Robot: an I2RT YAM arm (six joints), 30 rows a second.
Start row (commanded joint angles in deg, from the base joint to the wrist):
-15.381 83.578 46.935 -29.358 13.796 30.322
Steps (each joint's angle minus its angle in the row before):
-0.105 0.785 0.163 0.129 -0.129 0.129
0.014 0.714 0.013 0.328 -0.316 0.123
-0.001 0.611 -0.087 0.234 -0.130 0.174
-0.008 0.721 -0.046 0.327 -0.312 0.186
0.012 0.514 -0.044 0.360 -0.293 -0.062
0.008 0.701 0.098 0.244 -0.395 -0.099
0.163 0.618 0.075 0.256 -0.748 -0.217
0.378 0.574 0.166 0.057 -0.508 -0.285
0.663 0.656 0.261 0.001 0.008 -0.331
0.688 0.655 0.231 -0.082 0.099 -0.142
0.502 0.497 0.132 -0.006 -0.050 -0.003
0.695 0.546 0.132 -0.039 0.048 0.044
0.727 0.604 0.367 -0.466 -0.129 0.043
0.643 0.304 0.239 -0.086 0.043 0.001
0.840 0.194 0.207 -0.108 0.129 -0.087
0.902 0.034 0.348 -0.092 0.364 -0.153
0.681 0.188 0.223 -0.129 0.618 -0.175
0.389 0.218 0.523 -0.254 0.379 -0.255
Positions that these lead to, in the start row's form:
-15.486 84.363 47.098 -29.229 13.667 30.451
-15.472 85.077 47.111 -28.901 13.351 30.574
-15.473 85.688 47.024 -28.667 13.221 30.748
-15.481 86.409 46.978 -28.340 12.909 30.934
-15.469 86.923 46.934 -27.980 12.616 30.872
-15.461 87.624 47.032 -27.736 12.221 30.773
-15.298 88.242 47.107 -27.480 11.473 30.556
-14.920 88.816 47.273 -27.423 10.965 30.271
-14.257 89.472 47.534 -27.422 10.973 29.940
-13.569 90.127 47.765 -27.504 11.072 29.798
-13.067 90.624 47.897 -27.510 11.022 29.795
-12.372 91.170 48.029 -27.549 11.070 29.839
-11.645 91.774 48.396 -28.015 10.941 29.882
-11.002 92.078 48.635 -28.101 10.984 29.883
-10.162 92.272 48.842 -28.209 11.113 29.796
-9.260 92.306 49.190 -28.301 11.477 29.643
-8.579 92.494 49.413 -28.430 12.095 29.468
-8.190 92.712 49.936 -28.684 12.474 29.213

